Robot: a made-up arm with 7 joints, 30 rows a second.
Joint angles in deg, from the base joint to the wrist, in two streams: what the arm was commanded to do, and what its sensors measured. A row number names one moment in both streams.
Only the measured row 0 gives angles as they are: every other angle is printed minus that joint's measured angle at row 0.
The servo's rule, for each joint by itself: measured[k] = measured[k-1] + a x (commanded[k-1-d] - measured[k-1]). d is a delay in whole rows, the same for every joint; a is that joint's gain. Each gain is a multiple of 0.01, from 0.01 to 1. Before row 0 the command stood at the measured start. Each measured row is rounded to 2 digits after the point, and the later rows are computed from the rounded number. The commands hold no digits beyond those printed.
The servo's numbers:
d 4
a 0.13 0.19 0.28 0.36 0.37 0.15 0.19
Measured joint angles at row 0:
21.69, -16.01, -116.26, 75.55, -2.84, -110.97, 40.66
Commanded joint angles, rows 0 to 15:
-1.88, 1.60, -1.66, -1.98, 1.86, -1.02, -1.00
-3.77, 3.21, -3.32, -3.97, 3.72, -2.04, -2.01
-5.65, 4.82, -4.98, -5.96, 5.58, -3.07, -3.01
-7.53, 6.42, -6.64, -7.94, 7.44, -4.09, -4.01
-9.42, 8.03, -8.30, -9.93, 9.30, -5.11, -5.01
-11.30, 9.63, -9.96, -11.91, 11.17, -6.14, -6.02
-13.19, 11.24, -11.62, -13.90, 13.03, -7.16, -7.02
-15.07, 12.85, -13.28, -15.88, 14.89, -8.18, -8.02
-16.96, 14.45, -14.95, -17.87, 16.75, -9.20, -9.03
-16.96, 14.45, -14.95, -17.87, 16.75, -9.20, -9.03
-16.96, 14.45, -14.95, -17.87, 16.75, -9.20, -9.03
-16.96, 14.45, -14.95, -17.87, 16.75, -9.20, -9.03
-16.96, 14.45, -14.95, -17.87, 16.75, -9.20, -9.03
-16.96, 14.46, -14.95, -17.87, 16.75, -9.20, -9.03
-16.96, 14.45, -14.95, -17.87, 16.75, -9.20, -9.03
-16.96, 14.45, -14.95, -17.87, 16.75, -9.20, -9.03
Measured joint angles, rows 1 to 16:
0.00, 0.00, 0.00, 0.00, 0.00, 0.00, 0.00
0.00, 0.00, 0.00, 0.00, 0.00, 0.00, 0.00
0.00, 0.00, 0.00, 0.00, 0.00, 0.00, 0.00
0.00, 0.00, 0.00, 0.00, 0.00, 0.00, 0.00
-0.24, 0.30, -0.46, -0.71, 0.69, -0.15, -0.19
-0.70, 0.85, -1.26, -1.88, 1.81, -0.43, -0.54
-1.34, 1.60, -2.30, -3.35, 3.20, -0.83, -1.01
-2.14, 2.52, -3.52, -5.00, 4.77, -1.32, -1.58
-3.09, 3.57, -4.86, -6.77, 6.45, -1.89, -2.23
-4.16, 4.72, -6.29, -8.62, 8.20, -2.53, -2.95
-5.33, 5.96, -7.78, -10.52, 9.99, -3.22, -3.72
-6.60, 7.27, -9.32, -12.45, 11.80, -3.96, -4.54
-7.95, 8.63, -10.90, -14.40, 13.63, -4.75, -5.39
-9.12, 9.74, -12.03, -15.65, 14.78, -5.42, -6.08
-10.14, 10.63, -12.85, -16.45, 15.51, -5.99, -6.64
-11.03, 11.36, -13.44, -16.96, 15.97, -6.47, -7.09

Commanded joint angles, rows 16 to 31:
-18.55, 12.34, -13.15, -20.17, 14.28, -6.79, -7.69
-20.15, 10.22, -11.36, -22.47, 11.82, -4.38, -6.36
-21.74, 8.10, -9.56, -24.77, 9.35, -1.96, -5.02
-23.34, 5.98, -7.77, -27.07, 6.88, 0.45, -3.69
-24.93, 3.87, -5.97, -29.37, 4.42, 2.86, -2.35
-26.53, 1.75, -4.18, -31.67, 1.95, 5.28, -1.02
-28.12, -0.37, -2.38, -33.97, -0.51, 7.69, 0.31
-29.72, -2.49, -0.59, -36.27, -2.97, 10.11, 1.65
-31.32, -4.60, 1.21, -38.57, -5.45, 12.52, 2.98
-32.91, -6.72, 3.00, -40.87, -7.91, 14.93, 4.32
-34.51, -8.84, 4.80, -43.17, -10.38, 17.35, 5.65
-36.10, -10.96, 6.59, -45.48, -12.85, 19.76, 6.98
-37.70, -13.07, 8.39, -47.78, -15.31, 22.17, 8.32
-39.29, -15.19, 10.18, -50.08, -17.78, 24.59, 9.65
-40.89, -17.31, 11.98, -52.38, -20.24, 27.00, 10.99
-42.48, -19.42, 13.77, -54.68, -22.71, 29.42, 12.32
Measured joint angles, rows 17 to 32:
-11.80, 11.95, -13.86, -17.29, 16.26, -6.88, -7.46
-12.47, 12.43, -14.17, -17.50, 16.44, -7.23, -7.76
-13.05, 12.81, -14.39, -17.63, 16.55, -7.53, -8.00
-13.56, 13.12, -14.55, -17.72, 16.62, -7.78, -8.20
-14.21, 12.97, -14.16, -18.60, 15.75, -7.63, -8.10
-14.98, 12.45, -13.38, -19.99, 14.30, -7.14, -7.77
-15.86, 11.62, -12.31, -21.71, 12.47, -6.36, -7.25
-16.83, 10.55, -11.04, -23.64, 10.40, -5.34, -6.57
-17.88, 9.28, -9.62, -25.70, 8.19, -4.11, -5.77
-19.00, 7.85, -8.10, -27.85, 5.88, -2.70, -4.87
-20.19, 6.29, -6.50, -30.05, 3.52, -1.14, -3.89
-21.43, 4.62, -4.85, -32.29, 1.12, 0.55, -2.84
-22.72, 2.87, -3.15, -34.55, -1.31, 2.35, -1.73
-24.04, 1.05, -1.43, -36.83, -3.75, 4.24, -0.58
-25.40, -0.83, 0.31, -39.11, -6.20, 6.21, 0.60
-26.79, -2.75, 2.07, -41.40, -8.66, 8.24, 1.81

